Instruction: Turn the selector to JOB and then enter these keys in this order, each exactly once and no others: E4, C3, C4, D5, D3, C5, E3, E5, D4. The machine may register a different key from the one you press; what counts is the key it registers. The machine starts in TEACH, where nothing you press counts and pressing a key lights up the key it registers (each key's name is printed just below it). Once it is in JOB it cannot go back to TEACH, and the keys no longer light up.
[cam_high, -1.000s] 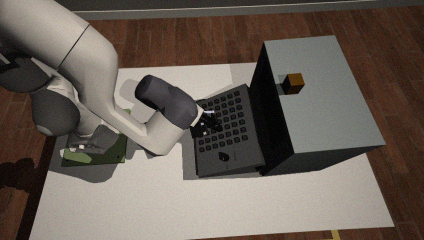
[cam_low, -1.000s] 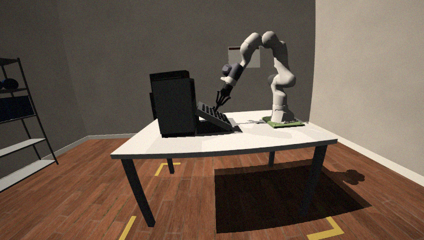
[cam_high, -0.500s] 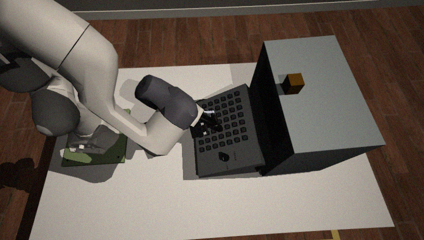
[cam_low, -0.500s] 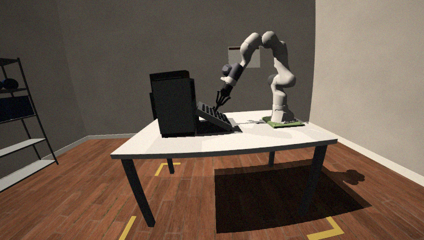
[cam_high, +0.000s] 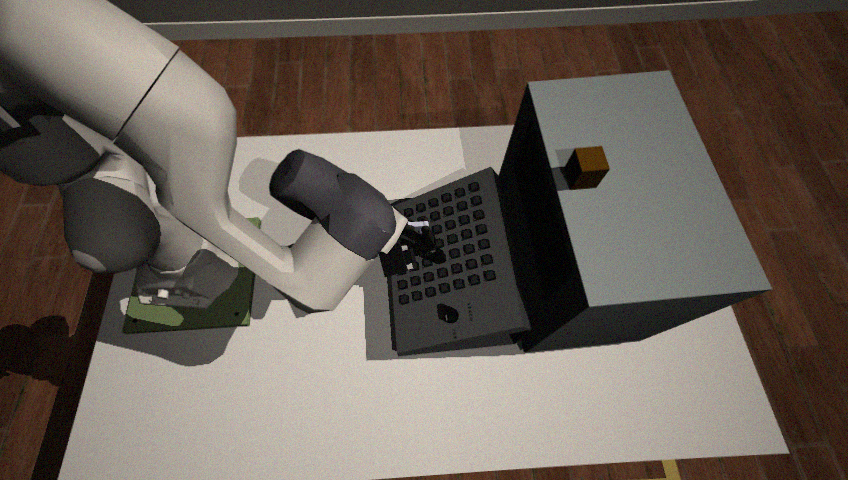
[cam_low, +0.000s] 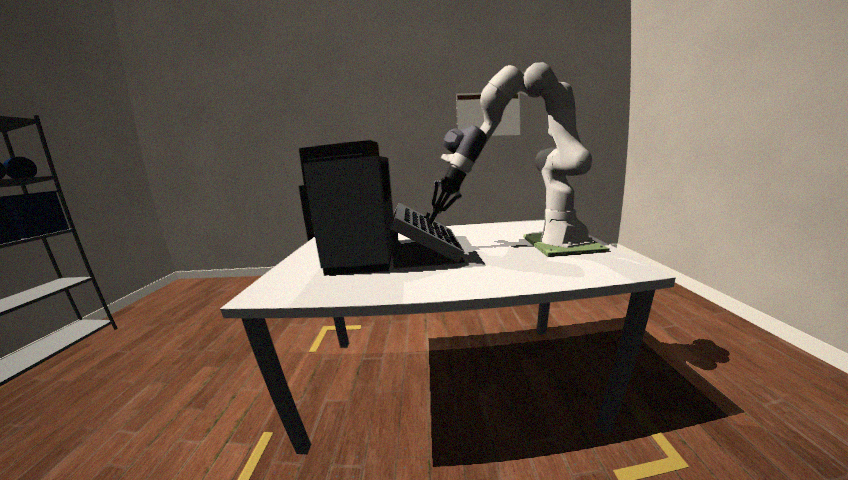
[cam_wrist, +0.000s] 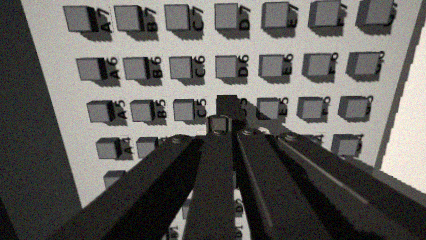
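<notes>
My hand is 50 mm short of the key C5 and 10 mm above it. Round my hand: a5 key (110 mm ahead, 20 mm above); c6 key (50 mm ahead, 30 mm to the right, 10 mm below); sloped keypad (40 mm ahead, 20 mm to the right, 70 mm below).
</notes>
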